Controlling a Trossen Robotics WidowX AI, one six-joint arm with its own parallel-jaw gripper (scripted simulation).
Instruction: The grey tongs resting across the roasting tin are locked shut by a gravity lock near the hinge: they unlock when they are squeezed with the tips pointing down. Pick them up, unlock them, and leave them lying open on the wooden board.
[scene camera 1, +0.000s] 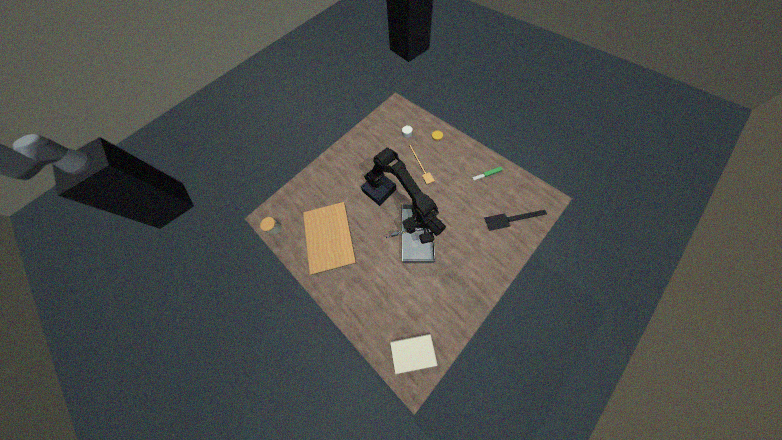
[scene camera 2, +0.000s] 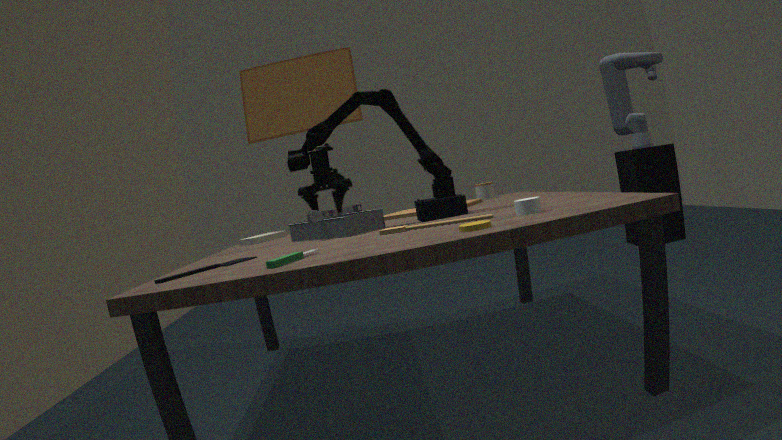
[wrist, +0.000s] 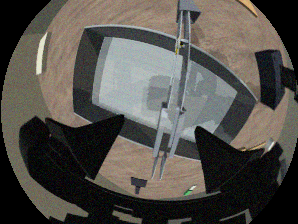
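There's a roasting tin where the wrist view's point (wrist: 118, 69) and scene camera 1's point (scene camera 1: 414, 252) are the same spot on it.
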